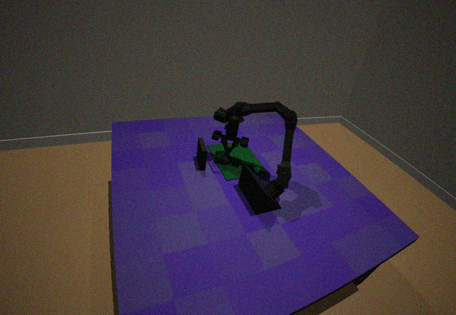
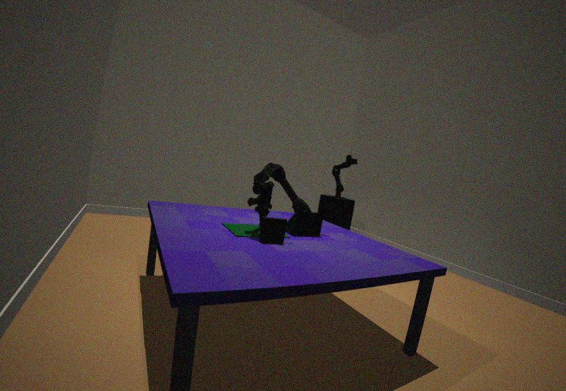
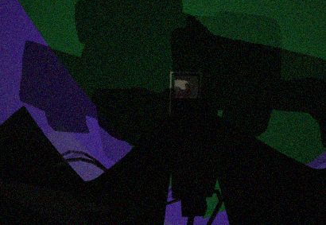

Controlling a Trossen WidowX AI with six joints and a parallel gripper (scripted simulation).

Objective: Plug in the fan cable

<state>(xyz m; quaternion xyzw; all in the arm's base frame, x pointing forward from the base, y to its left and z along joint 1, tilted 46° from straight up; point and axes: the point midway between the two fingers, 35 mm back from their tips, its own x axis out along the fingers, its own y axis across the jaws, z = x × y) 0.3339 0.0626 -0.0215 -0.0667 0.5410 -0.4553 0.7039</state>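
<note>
My gripper tip is now 1 cm past the pale four-pin header and 6 cm above it. Round my gripper tip: dark plug: 1 cm behind, 1 cm above; then green board: 6 cm to the right, 7 cm below; then black fan: 14 cm to the left.
</note>
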